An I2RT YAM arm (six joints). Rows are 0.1 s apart.
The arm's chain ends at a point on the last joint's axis. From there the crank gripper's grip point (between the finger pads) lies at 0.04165 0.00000 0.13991 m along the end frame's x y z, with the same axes.
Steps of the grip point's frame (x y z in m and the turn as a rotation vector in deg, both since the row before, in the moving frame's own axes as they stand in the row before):
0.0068 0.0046 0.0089 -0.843 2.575 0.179
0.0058 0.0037 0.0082 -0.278 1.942 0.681
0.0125 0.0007 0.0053 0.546 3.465 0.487
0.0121 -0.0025 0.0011 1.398 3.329 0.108
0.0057 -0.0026 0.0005 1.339 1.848 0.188
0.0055 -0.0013 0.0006 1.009 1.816 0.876
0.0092 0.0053 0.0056 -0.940 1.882 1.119
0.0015 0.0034 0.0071 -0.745 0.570 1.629
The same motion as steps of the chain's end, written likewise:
0.0006 0.0024 0.0109 -0.843 2.575 0.179
0.0011 0.0025 0.0097 -0.278 1.942 0.681
0.0041 0.0016 0.0081 0.546 3.465 0.487
0.0040 0.0008 0.0038 1.398 3.329 0.108
0.0012 0.0005 0.0020 1.339 1.848 0.188
0.0011 0.0005 0.0020 1.009 1.816 0.876
0.0047 0.0022 0.0071 -0.940 1.882 1.119
0.0002 0.0004 0.0075 -0.745 0.570 1.629

